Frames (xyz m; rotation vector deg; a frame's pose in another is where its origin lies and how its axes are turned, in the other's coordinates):
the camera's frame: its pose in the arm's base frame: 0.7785 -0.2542 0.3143 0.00 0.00 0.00
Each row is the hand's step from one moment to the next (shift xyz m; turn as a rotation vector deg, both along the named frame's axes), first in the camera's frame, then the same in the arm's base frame.
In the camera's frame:
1: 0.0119 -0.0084 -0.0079 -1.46 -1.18 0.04
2: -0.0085 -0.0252 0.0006 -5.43 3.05 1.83
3: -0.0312 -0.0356 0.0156 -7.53 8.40 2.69
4: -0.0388 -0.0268 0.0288 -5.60 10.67 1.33
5: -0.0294 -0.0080 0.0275 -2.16 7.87 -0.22
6: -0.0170 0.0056 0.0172 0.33 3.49 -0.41
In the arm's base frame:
1: 0.0119 -0.0084 -0.0079 -1.46 -1.18 0.04
2: -0.0085 -0.0252 0.0006 -5.43 3.05 1.83
3: -0.0312 -0.0356 0.0156 -7.53 8.40 2.69
4: -0.0388 -0.0268 0.0288 -5.60 10.67 1.33
5: -0.0294 -0.0080 0.0275 -2.16 7.87 -0.22
6: -0.0170 0.0056 0.0172 0.33 3.49 -0.41

